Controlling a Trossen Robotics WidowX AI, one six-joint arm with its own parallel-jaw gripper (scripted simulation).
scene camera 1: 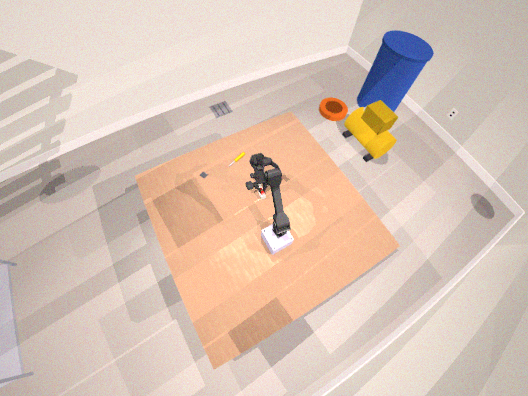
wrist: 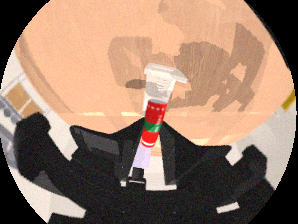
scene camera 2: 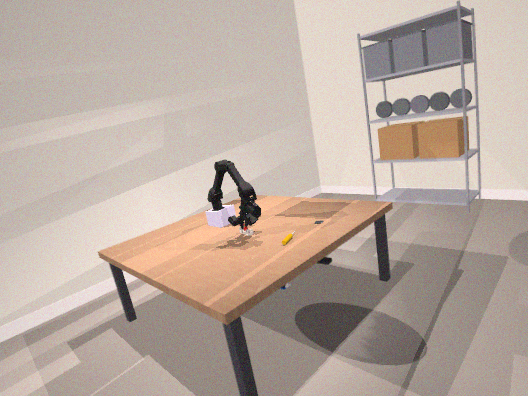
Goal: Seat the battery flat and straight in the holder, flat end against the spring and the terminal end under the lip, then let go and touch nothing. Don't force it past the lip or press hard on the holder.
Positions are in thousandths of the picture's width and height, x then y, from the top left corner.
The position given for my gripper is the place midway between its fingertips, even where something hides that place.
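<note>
Battery (wrist: 522, 502) carried by my gripper (wrist: 512, 542).
</note>
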